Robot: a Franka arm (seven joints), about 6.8 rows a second.
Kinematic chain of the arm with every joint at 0, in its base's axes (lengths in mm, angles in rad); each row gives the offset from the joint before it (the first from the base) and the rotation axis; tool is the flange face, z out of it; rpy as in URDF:
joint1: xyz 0 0 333 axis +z
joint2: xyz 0 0 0 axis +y
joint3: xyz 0 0 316 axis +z
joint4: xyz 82.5 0 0 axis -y
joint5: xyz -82.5 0 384 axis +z
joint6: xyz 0 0 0 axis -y
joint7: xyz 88 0 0 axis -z
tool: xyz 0 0 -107 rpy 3.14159 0 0
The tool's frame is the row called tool.
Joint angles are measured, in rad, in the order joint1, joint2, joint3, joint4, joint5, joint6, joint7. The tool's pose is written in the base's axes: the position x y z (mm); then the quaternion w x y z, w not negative. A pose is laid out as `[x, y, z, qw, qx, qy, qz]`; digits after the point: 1 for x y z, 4 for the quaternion.
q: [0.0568 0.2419 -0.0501 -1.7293 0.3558 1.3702 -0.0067]
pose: [556.2, 48.2, 415.0, 0.1702, -0.9413, 0.0124, 0.2912]
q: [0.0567 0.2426 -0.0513 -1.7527 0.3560 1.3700 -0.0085]
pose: [551.4, 47.4, 405.3, 0.1704, -0.9377, 0.0144, 0.3023]
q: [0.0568 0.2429 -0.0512 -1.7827 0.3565 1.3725 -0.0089]
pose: [545.2, 47.3, 393.4, 0.1704, -0.9334, 0.0171, 0.3153]
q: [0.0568 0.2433 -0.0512 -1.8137 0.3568 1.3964 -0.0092]
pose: [541.3, 46.6, 381.2, 0.1699, -0.9323, 0.0219, 0.3187]
